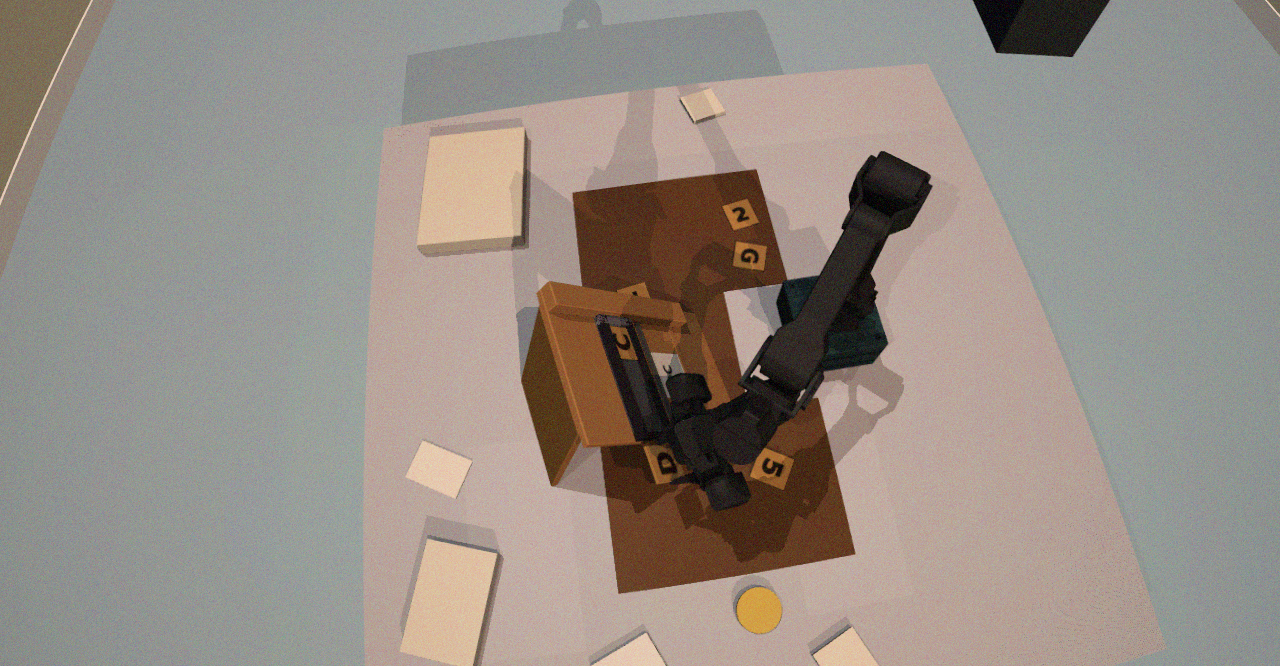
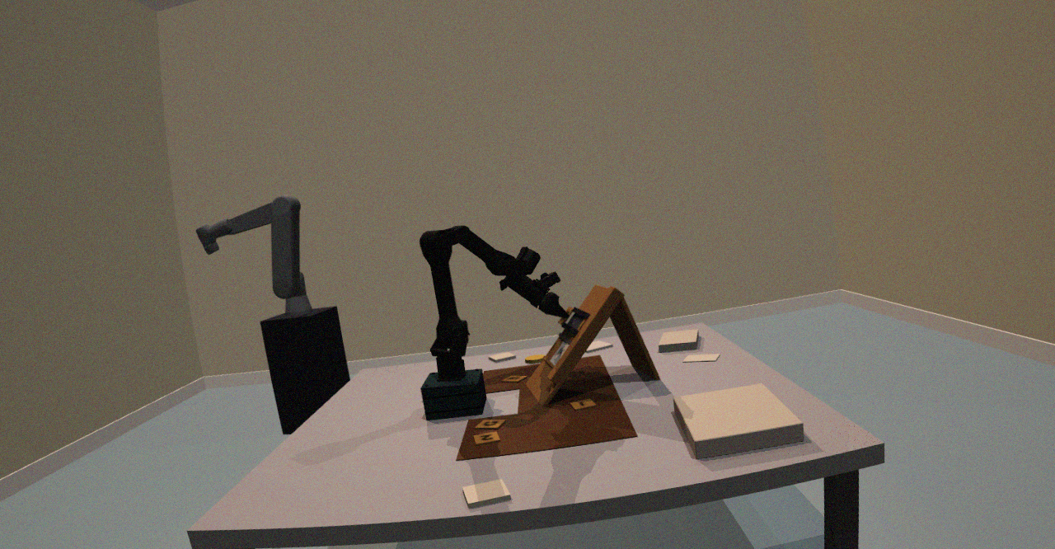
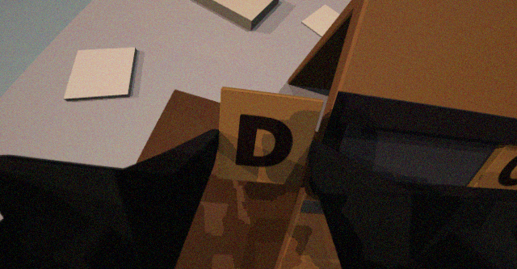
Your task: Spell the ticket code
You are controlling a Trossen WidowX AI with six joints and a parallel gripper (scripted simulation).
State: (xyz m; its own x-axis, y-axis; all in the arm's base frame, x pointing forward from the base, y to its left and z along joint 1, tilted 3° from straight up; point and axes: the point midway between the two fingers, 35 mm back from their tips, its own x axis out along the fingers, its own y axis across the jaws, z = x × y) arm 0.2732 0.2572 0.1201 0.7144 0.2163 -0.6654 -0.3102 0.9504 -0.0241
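Right now the white ticket is 160 mm to the right of my gripper tip, 70 mm below it and 10 mm behind it. From my gripper tip the other things lie so: brown mat 240 mm to the right, 170 mm below, 100 mm behind; then cream box 600 mm to the right, 380 mm ahead, 160 mm below.
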